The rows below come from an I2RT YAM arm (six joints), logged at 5 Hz.
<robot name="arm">
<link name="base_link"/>
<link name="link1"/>
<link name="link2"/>
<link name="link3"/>
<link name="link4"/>
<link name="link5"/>
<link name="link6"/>
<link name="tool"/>
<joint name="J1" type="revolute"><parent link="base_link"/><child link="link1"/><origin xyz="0.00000 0.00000 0.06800" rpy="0.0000 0.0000 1.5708"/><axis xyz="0 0 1"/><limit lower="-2.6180" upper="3.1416"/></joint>
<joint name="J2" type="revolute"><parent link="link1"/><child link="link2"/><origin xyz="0.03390 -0.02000 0.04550" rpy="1.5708 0.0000 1.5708"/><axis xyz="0 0 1"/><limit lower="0.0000" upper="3.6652"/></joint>
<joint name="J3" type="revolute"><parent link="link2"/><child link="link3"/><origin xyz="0.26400 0.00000 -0.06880" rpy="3.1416 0.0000 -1.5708"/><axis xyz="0 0 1"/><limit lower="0.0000" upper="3.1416"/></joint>
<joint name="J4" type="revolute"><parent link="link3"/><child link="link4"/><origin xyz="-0.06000 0.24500 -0.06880" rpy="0.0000 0.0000 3.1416"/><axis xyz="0 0 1"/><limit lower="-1.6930" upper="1.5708"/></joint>
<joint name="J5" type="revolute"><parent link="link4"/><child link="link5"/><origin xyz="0.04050 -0.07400 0.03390" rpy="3.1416 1.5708 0.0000"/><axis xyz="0 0 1"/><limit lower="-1.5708" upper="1.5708"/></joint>
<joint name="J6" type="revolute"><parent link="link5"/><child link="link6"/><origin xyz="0.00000 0.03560 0.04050" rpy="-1.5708 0.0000 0.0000"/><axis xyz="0 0 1"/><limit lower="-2.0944" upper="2.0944"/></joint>
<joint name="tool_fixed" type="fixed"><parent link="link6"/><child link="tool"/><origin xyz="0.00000 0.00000 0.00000" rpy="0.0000 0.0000 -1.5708"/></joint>
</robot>
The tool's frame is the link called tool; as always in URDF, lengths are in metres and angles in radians.
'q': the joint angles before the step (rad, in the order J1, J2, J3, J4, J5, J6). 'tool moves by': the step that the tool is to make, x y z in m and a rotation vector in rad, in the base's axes. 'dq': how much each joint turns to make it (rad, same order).
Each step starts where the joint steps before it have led.
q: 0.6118 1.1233 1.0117 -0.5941 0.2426 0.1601
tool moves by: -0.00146 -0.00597 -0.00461 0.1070 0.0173 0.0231
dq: -0.0331 -0.0336 -0.0471 0.0515 -0.1058 0.0411
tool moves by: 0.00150 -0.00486 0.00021 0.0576 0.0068 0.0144
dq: -0.0314 -0.0128 -0.0132 0.0240 -0.0682 0.0137
